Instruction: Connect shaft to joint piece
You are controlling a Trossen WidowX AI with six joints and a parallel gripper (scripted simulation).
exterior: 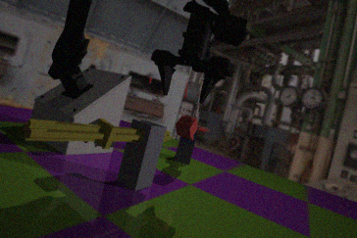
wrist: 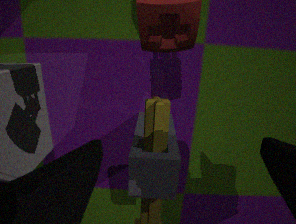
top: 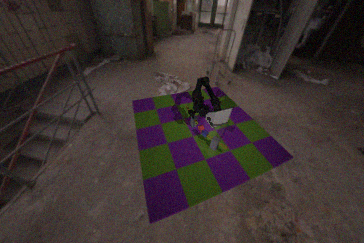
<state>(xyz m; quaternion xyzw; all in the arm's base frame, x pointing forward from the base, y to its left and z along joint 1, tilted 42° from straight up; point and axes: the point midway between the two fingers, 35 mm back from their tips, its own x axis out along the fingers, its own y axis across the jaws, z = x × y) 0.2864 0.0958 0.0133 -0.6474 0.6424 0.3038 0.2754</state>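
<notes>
The red square joint piece is 10 mm behind my gripper tip, 80 mm to the left of it and 70 mm below it.
</notes>
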